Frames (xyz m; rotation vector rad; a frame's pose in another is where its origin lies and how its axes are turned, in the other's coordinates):
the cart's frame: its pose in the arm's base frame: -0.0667 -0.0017 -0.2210 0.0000 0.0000 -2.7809
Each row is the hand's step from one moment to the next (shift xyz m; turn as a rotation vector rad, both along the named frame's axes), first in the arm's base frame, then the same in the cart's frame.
Working: the arm's base frame: its pose in the cart's frame: -0.0630 0.0219 0.2210 0.0000 0.0000 2.7809

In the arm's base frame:
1: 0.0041 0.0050 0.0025 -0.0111 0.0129 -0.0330
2: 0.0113 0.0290 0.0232 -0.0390 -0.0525 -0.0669
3: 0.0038 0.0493 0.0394 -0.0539 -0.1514 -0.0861
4: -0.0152 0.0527 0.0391 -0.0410 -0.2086 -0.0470
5: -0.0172 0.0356 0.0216 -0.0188 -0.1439 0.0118
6: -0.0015 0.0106 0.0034 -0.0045 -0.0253 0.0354
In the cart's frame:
1: -0.0056 -0.0032 0.0025 0.0058 -0.0160 -0.0330
2: -0.0208 -0.0231 0.0232 0.0550 0.0354 -0.0669
3: -0.0210 -0.0448 0.0394 0.1039 0.1226 -0.0861
4: -0.0044 -0.0547 0.0391 0.1120 0.1807 -0.0470
5: 0.0035 -0.0394 0.0216 0.0684 0.1280 0.0118
6: -0.0023 -0.0104 0.0034 0.0131 0.0221 0.0354

